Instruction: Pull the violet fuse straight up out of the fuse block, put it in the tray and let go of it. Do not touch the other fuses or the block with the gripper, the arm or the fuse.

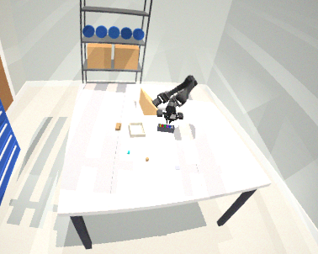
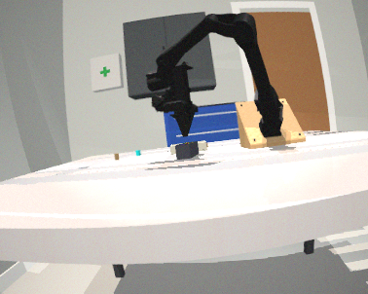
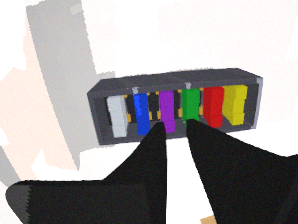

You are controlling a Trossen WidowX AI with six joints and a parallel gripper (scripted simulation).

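The violet fuse is 40 mm below my gripper tip. Round my gripper tip: green fuse 10 mm behind, 20 mm to the right, 40 mm below; then shallow tray 20 mm behind, 220 mm to the right, 60 mm below; then blue fuse 20 mm to the left, 40 mm below.
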